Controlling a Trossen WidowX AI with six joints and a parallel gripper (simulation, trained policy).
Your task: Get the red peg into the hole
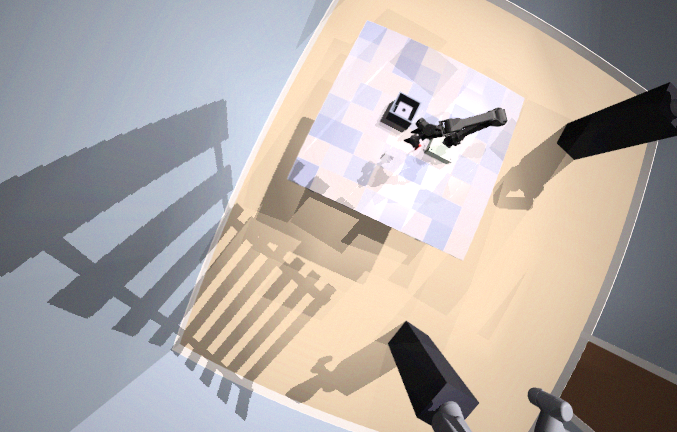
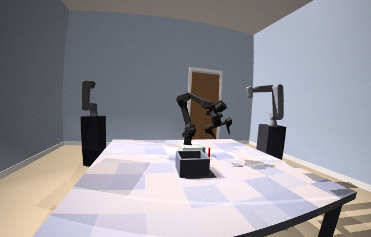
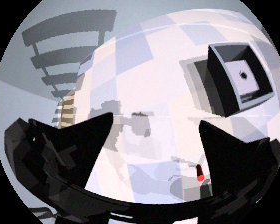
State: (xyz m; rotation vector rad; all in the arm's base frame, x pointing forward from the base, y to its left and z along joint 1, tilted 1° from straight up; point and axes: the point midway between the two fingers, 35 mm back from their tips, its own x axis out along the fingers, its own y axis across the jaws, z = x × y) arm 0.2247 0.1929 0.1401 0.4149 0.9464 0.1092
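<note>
The red peg lies 10 cm behind my gripper tip, 6 cm to the right of it and 14 cm below it. The rest, counted from my gripper tip: dark box 11 cm ahead, 20 cm to the right, 16 cm below; then grey plate 11 cm ahead, 20 cm to the right, 14 cm below.
</note>
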